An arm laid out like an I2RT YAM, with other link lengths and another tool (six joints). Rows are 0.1 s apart.
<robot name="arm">
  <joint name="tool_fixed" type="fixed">
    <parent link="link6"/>
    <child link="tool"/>
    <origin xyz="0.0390 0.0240 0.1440" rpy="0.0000 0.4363 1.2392"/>
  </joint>
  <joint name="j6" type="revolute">
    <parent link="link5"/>
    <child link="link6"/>
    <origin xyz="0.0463 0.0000 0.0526" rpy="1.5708 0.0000 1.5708"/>
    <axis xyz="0 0 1"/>
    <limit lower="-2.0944" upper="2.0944"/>
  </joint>
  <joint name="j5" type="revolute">
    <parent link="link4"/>
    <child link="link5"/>
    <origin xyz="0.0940 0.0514 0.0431" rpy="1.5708 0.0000 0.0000"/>
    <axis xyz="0 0 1"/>
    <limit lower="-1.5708" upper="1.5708"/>
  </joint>
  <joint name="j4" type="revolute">
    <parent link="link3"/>
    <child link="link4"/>
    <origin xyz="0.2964 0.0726 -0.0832"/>
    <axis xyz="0 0 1"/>
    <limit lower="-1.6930" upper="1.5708"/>
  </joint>
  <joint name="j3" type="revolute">
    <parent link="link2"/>
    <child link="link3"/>
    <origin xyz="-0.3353 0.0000 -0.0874" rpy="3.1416 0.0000 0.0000"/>
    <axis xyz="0 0 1"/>
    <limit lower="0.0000" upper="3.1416"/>
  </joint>
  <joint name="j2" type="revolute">
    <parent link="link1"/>
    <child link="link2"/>
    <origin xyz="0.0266 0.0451 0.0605" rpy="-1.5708 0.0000 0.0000"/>
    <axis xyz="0 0 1"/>
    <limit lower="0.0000" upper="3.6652"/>
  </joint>
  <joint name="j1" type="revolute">
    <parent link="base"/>
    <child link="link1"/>
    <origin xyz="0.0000 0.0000 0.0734"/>
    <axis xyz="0 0 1"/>
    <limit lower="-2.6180" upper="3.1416"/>
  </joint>
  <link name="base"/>
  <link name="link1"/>
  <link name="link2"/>
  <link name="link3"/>
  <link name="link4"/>
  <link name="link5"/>
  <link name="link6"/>
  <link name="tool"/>
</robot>
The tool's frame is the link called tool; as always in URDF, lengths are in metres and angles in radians.
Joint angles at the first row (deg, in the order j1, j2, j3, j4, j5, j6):
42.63 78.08 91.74 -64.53 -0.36 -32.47
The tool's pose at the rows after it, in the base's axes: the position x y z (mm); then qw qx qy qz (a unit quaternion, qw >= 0):
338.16 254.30 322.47 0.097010 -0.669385 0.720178 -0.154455
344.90 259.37 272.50 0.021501 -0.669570 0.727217 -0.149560
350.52 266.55 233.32 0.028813 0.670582 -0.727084 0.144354
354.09 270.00 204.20 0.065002 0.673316 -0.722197 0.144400
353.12 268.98 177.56 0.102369 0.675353 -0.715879 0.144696
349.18 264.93 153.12 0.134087 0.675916 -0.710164 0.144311
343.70 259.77 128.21 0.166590 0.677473 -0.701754 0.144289
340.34 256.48 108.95 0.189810 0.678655 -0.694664 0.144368
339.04 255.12 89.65 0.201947 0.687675 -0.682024 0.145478
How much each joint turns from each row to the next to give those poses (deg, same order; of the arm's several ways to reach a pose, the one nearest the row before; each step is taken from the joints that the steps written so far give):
0.70 7.28 0.01 -2.82 0.11 4.46
-0.13 6.54 -0.01 -1.95 0.02 1.84
0.00 5.38 0.01 -0.33 -0.39 0.91
0.00 3.99 -0.01 -0.19 -0.02 0.00
0.00 3.37 -0.30 -0.68 0.02 -0.04
-0.04 2.34 -1.36 0.00 -0.02 0.00
0.00 2.38 -1.53 0.07 0.00 -0.24
0.00 2.06 -0.98 0.26 0.02 -0.26
0.00 1.59 -1.57 1.48 0.00 -1.53

